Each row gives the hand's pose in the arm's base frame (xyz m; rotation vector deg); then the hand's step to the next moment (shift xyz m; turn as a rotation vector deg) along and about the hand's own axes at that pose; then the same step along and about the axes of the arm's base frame.
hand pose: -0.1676 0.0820 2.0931 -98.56 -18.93 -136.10
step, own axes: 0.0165 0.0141 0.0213 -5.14 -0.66 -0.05
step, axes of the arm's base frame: 0.0182 -0.0077 0.0231 1.36 0.73 -4.95
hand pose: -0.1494 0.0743 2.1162 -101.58 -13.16 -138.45
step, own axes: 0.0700 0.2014 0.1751 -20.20 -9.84 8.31
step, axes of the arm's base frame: 0.1826 -0.1631 0.1271 11.83 11.70 -17.24
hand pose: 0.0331 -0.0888 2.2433 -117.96 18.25 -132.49
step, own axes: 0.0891 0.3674 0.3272 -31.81 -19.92 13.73
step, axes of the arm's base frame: 0.2696 -0.4170 0.0584 19.76 22.67 -26.32
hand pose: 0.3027 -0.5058 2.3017 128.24 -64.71 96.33
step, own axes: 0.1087 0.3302 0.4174 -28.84 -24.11 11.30
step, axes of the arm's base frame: 0.1304 -0.4995 -0.1689 20.78 25.45 -21.47
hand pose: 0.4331 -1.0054 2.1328 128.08 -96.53 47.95
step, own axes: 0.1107 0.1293 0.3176 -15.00 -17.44 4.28
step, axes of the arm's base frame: -0.0032 -0.2875 -0.2172 14.90 15.59 -9.09
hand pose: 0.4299 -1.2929 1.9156 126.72 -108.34 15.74
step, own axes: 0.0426 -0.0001 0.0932 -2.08 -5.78 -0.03
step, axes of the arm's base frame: 0.0067 -0.0668 -0.0774 5.39 2.84 -0.81
